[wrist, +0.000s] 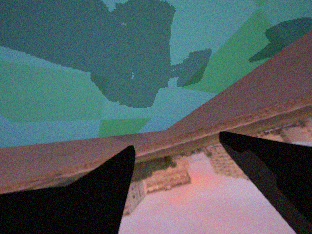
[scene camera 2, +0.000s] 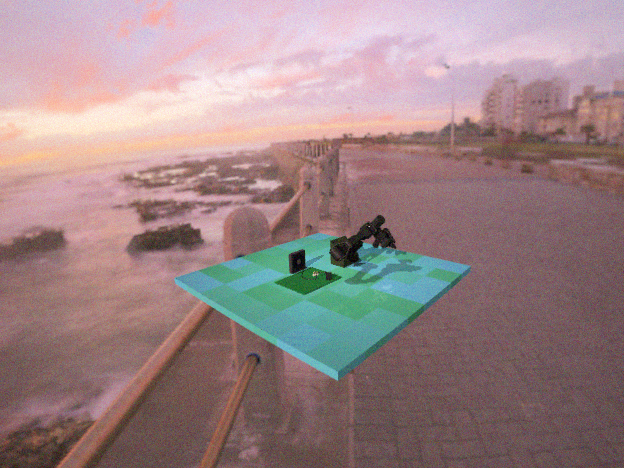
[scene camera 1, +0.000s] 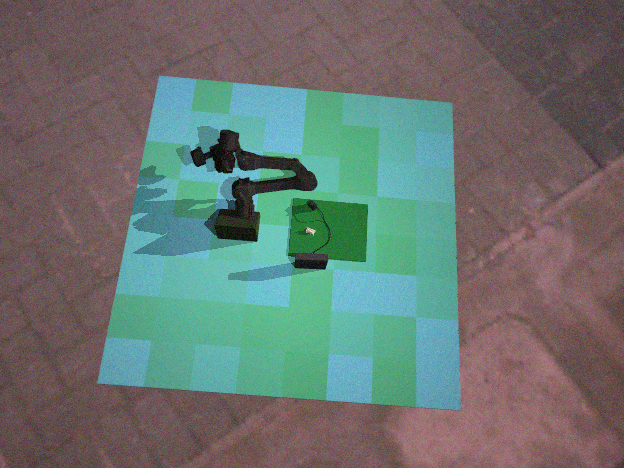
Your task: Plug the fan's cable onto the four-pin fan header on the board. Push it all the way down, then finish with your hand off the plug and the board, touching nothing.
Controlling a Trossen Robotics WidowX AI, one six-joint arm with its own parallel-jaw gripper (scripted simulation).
Labels:
same spot on dark green board: (scene camera 2: 295,282) = (scene camera 1: 347,237)

